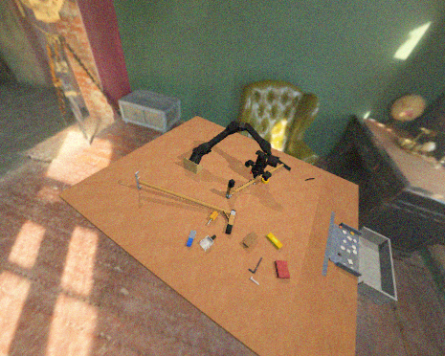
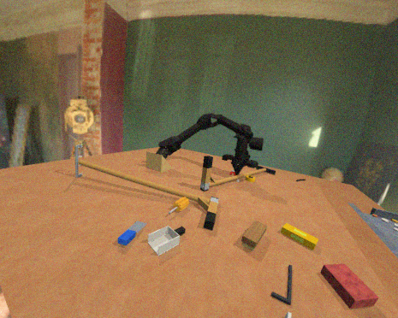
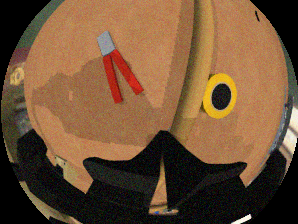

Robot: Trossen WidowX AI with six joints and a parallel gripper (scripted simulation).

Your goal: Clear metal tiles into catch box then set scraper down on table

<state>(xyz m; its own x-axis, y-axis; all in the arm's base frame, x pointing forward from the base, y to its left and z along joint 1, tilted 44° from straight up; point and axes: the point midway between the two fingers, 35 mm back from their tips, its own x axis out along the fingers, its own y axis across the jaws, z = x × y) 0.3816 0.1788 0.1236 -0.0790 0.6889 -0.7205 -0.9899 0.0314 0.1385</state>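
Right now the long scraper is 20 mm ahead of my gripper tip, 20 mm to the left of it and 50 mm above it. Also, from my gripper tip: wooden block 210 mm ahead, 420 mm to the right; then yellow level 320 mm ahead, 340 mm to the right; then yellow tape roll 60 mm ahead, 40 mm to the left, 10 mm below.
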